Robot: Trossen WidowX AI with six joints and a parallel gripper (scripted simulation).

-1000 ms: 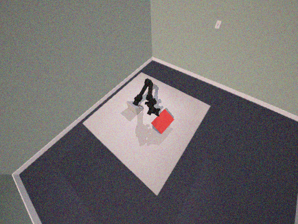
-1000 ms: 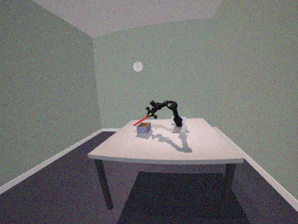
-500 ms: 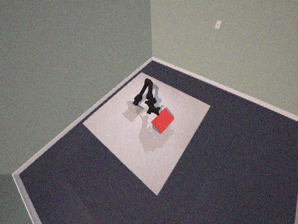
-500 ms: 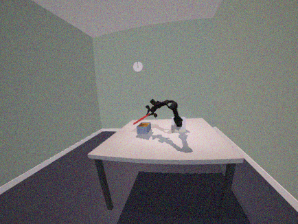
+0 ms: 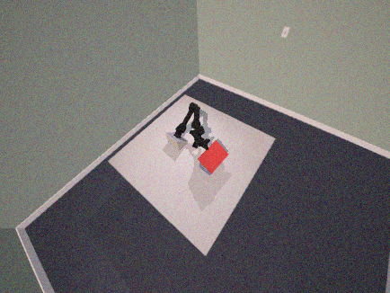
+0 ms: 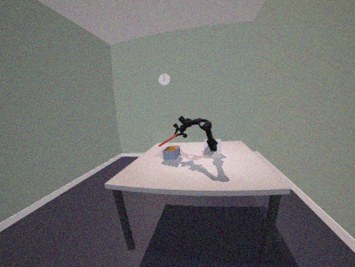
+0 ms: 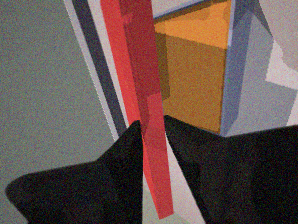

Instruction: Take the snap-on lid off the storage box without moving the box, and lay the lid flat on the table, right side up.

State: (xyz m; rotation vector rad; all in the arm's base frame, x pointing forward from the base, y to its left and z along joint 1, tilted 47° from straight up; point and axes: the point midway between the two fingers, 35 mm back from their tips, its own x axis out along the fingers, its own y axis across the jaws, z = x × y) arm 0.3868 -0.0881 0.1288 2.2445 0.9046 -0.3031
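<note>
My gripper tip is now 7 cm short of the red lid and 4 cm above it. The rest, counted from my gripper tip: storage box: 18 cm below, 5 cm ahead.
</note>
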